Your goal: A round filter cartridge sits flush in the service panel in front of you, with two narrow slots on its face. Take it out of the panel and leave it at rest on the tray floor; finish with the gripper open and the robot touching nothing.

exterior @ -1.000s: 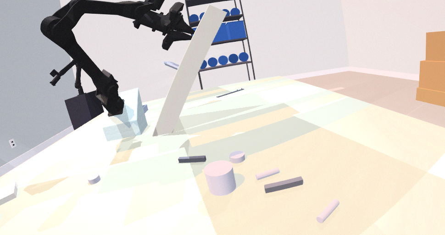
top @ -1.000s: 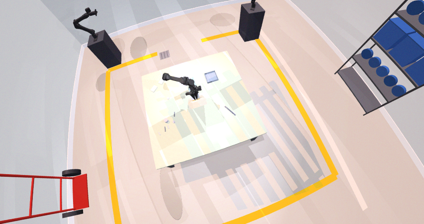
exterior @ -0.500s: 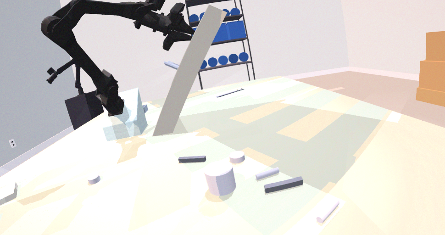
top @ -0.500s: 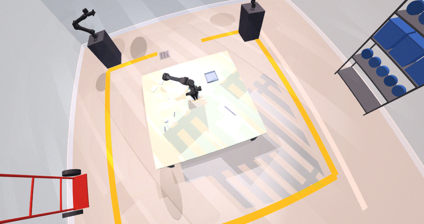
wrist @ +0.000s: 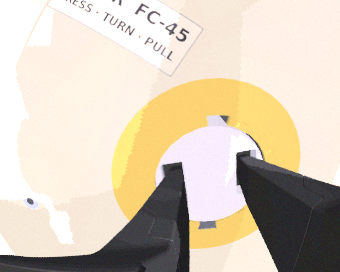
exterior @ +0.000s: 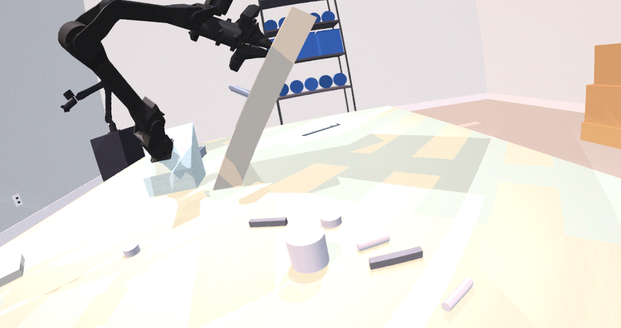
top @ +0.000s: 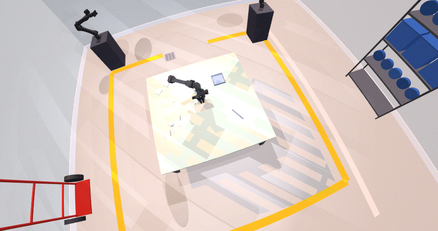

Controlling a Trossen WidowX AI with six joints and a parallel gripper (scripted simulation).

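Right now the filter cartridge is 10 mm ahead of my gripper tip and 10 mm below it. The rest, counted from my gripper tip: tray 410 mm behind, 280 mm to the left, 270 mm below.
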